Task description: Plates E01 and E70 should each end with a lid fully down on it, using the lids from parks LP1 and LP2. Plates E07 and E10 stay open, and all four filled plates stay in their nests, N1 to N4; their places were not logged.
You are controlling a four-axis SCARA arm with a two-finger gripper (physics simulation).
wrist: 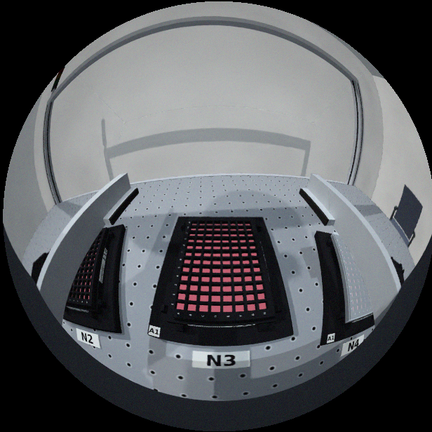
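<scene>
My gripper [218, 176] is open and empty, its two fingers standing wide on either side of the view, above nest N3 [162, 300]. A black plate [225, 270] with pink wells sits flat in N3, and no lid shows on it. At the left, another black plate [86, 282] sits in nest N2 [114, 285], partly hidden by the left finger; a side label shows but is too small to read. At the right, a clear lid [353, 290] lies over the pink-welled plate in nest N4 [334, 285], partly hidden by the right finger. N1, LP1 and LP2 cannot be made out.
The nests stand in a row on a grey perforated deck [211, 387], with label signs N2 [87, 337], N3 [221, 359] and N4 [353, 345] at their near edges. Parts of dark fixtures show beyond both fingers. A dark chair [407, 212] stands off the deck at the far right.
</scene>
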